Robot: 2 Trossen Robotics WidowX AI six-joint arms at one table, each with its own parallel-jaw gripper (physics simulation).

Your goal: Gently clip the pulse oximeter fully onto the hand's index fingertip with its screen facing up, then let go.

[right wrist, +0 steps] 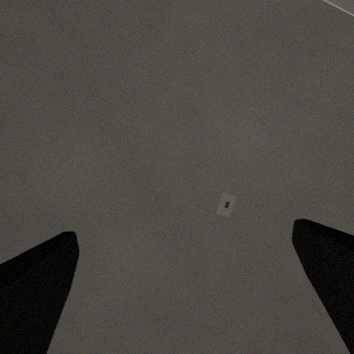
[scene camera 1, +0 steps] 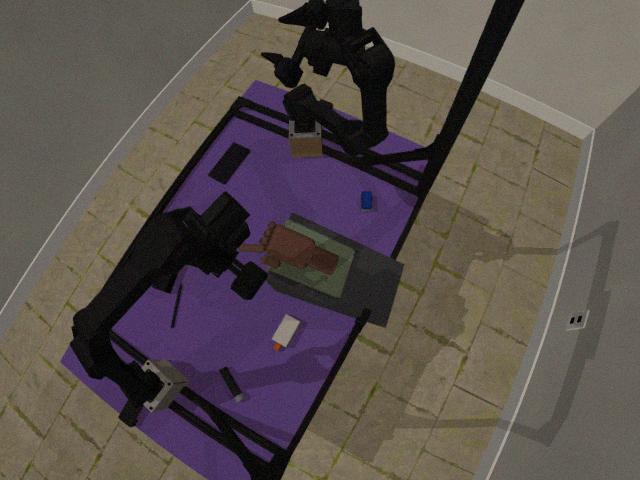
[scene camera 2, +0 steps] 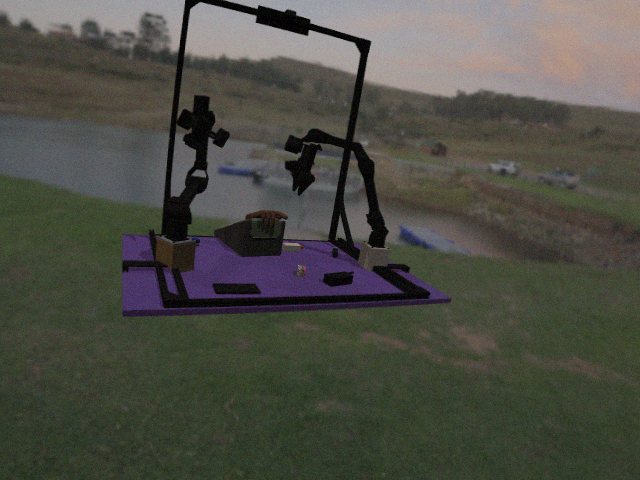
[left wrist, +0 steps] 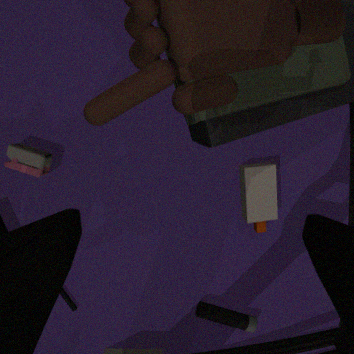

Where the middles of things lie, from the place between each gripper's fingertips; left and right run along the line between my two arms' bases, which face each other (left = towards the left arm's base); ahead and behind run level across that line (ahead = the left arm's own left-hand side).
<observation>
Now: right hand 110 mm past the index finger [left wrist: 161, 73], 370 mm to the right of it and 290 mm above it. Also, from my right hand: dark grey plate [scene camera 1: 373, 279] 300 mm behind, 300 mm to the left, 450 mm below; grey-green pad [scene camera 1: 333, 285] 240 mm behind, 310 mm to the left, 360 mm below; white box with orange end [left wrist: 258, 195] 250 mm behind, 510 mm to the left, 480 mm below.
The index finger lies 3 cm ahead of my left hand, 6 cm to the right of it and 9 cm below it. Also, from my left hand: dark grey plate (17 cm behind, 13 cm to the right, 25 cm below); grey-green pad (10 cm behind, 12 cm to the right, 16 cm below); white box with orange end (11 cm behind, 8 cm to the left, 28 cm below).
</observation>
